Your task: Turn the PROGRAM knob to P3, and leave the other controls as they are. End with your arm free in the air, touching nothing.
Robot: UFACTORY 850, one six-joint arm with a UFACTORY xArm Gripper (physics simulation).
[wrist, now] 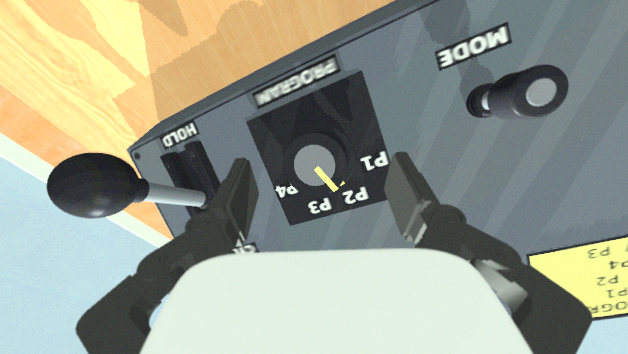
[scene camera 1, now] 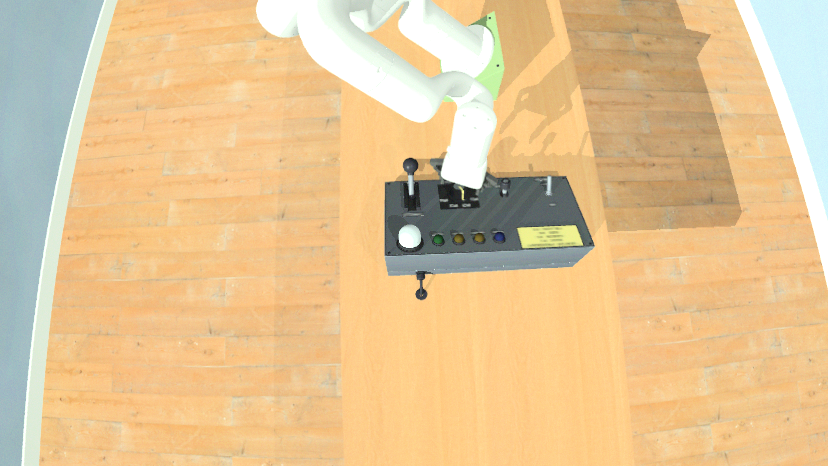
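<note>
The PROGRAM knob (wrist: 306,161) is round, with a grey top and a yellow pointer line, on a black plate (wrist: 305,125) marked P1 to P4. In the wrist view the pointer is directed down and right, between the P3 and P2 labels and closer to P2, with a small yellow mark beside its tip. My gripper (scene camera 1: 465,175) (wrist: 320,173) is open, its fingers wide apart on either side of the knob, with nothing between them. A gap shows between each finger and the knob. The arm partly hides the knob in the scene view.
The HOLD lever (scene camera 1: 410,166) (wrist: 92,185) stands close by the left finger in the wrist view. The MODE knob (scene camera 1: 505,185) (wrist: 530,92) is on the other side. The dark panel (scene camera 1: 498,214) also bears a metal toggle (scene camera 1: 549,185), a white dome (scene camera 1: 409,236), coloured buttons and a yellow label (scene camera 1: 550,236).
</note>
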